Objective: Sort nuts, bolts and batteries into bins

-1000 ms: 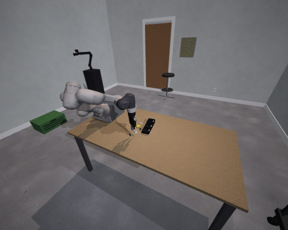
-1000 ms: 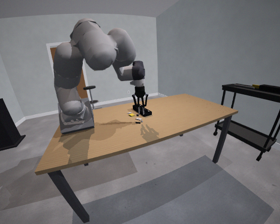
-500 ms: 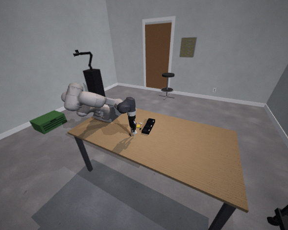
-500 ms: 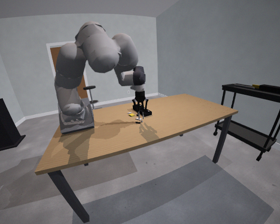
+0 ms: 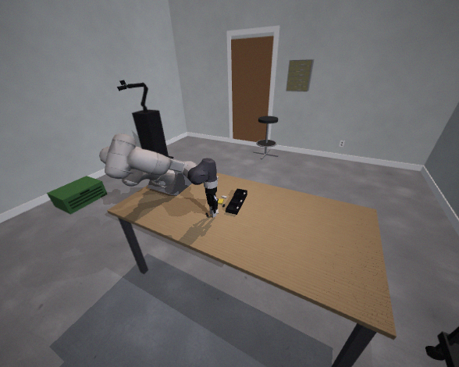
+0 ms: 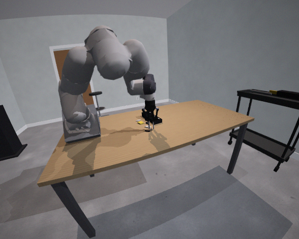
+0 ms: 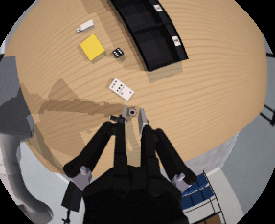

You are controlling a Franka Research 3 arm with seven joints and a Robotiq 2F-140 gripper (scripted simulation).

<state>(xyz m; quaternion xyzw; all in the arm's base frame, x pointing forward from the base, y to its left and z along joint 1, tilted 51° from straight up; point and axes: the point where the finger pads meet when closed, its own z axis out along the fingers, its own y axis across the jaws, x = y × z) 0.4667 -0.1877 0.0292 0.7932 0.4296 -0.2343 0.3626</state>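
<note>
Right now the dark piece is 40 mm behind my hand, 10 mm to the right of it and 40 mm below it. Also, from my hand: yellow piece (30 mm behind, 170 mm to the left, 40 mm below); then white spotted card (60 mm to the left, 40 mm below).
</note>
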